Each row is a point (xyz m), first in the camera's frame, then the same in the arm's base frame.
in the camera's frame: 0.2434 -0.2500 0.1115
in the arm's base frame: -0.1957 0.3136 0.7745
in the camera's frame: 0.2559 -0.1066 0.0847
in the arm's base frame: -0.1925 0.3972 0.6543
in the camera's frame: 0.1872 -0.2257 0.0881
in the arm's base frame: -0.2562 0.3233 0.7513
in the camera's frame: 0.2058 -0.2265 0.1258
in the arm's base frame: -0.2295 0.3456 0.7749
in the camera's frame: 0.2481 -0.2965 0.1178
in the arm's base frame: -0.1887 0.2836 0.8102
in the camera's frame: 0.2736 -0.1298 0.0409
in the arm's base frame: -0.1847 0.3483 0.6366
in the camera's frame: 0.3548 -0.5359 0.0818
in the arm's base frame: -0.0882 0.0711 0.9316
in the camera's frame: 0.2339 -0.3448 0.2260
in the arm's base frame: -0.1771 0.3240 0.9219
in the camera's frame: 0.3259 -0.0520 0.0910
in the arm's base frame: -0.1240 0.4309 0.6086
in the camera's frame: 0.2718 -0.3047 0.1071
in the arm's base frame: -0.1679 0.2670 0.8042
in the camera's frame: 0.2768 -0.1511 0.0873
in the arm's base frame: -0.1706 0.3639 0.6832
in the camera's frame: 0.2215 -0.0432 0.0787
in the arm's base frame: -0.2286 0.4438 0.6124
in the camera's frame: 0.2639 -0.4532 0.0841
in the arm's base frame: -0.1779 0.1454 0.8922
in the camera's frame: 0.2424 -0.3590 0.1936
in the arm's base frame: -0.1758 0.2906 0.9075
